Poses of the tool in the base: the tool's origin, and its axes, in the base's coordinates. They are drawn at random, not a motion.
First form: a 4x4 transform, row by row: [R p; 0 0 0 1], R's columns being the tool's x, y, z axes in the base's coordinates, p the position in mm. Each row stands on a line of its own.
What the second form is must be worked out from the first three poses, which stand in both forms.
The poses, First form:
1:
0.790 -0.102 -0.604 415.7
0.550 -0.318 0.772 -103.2
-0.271 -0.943 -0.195 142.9
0 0 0 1
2:
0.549 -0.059 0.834 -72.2
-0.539 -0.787 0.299 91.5
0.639 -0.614 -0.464 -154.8
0 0 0 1
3:
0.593 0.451 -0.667 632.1
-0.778 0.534 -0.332 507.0
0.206 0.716 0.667 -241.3
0 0 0 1
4:
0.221 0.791 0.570 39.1
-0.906 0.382 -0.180 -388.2
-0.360 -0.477 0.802 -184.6
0 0 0 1
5:
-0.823 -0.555 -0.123 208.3
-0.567 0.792 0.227 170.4
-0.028 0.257 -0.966 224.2
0 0 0 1
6:
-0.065 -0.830 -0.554 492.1
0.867 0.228 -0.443 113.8
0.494 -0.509 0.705 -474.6
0 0 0 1
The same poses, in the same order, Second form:
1:
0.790 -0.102 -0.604 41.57
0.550 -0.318 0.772 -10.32
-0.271 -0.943 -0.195 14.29
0 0 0 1

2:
0.549 -0.059 0.834 -7.22
-0.539 -0.787 0.299 9.15
0.639 -0.614 -0.464 -15.48
0 0 0 1

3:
0.593 0.451 -0.667 63.21
-0.778 0.534 -0.332 50.70
0.206 0.716 0.667 -24.13
0 0 0 1

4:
0.221 0.791 0.570 3.91
-0.906 0.382 -0.180 -38.82
-0.360 -0.477 0.802 -18.46
0 0 0 1

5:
-0.823 -0.555 -0.123 20.83
-0.567 0.792 0.227 17.04
-0.028 0.257 -0.966 22.42
0 0 0 1

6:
-0.065 -0.830 -0.554 49.21
0.867 0.228 -0.443 11.38
0.494 -0.509 0.705 -47.46
0 0 0 1

